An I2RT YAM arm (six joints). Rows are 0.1 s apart.
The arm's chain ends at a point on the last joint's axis. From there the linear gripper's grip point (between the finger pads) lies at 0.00 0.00 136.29 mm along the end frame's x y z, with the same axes.
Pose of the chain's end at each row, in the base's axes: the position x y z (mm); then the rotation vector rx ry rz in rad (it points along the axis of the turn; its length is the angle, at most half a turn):
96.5 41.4 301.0 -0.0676 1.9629 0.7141
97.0 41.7 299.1 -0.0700 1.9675 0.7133
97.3 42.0 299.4 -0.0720 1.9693 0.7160
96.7 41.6 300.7 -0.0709 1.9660 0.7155
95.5 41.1 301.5 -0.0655 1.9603 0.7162
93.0 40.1 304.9 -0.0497 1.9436 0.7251
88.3 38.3 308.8 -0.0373 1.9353 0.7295
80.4 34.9 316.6 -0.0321 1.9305 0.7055
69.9 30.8 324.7 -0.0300 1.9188 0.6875
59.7 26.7 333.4 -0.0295 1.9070 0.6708
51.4 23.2 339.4 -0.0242 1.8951 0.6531
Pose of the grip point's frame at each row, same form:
205.4 110.7 257.2 -0.0676 1.9629 0.7141
205.6 111.1 254.7 -0.0700 1.9675 0.7133
205.6 111.7 254.9 -0.0720 1.9693 0.7160
205.3 111.2 256.5 -0.0709 1.9660 0.7155
204.5 110.4 258.1 -0.0655 1.9603 0.7162
203.1 109.1 263.7 -0.0497 1.9436 0.7251
199.1 106.9 268.8 -0.0373 1.9353 0.7295
192.6 101.2 276.6 -0.0321 1.9305 0.7055
183.4 95.4 285.8 -0.0300 1.9188 0.6875
174.5 89.7 295.5 -0.0295 1.9070 0.6708
167.5 84.3 302.7 -0.0242 1.8951 0.6531

